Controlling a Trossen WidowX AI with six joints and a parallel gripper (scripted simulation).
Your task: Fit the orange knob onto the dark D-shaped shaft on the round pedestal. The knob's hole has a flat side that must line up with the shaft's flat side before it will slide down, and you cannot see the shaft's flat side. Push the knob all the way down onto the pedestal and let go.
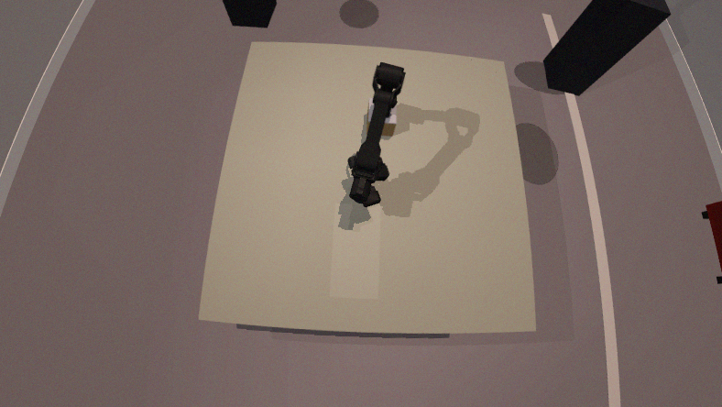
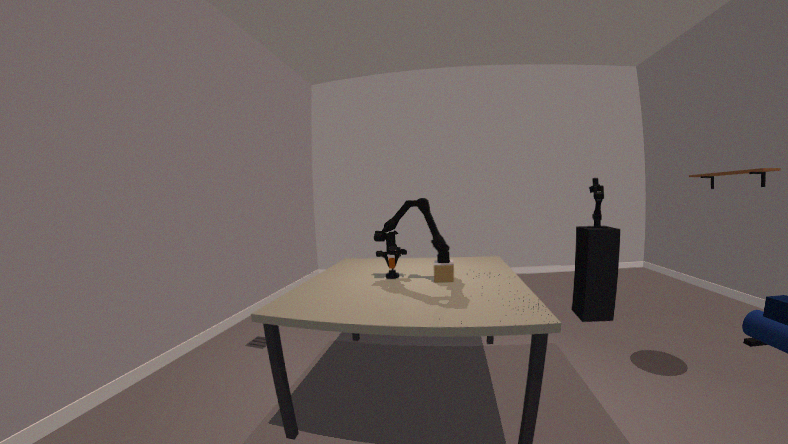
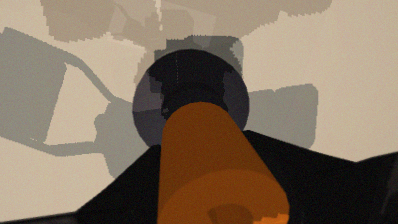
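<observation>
My gripper tip is now 20 mm below the orange knob. From my gripper tip the other things lie so: round pedestal: 40 mm below.
</observation>
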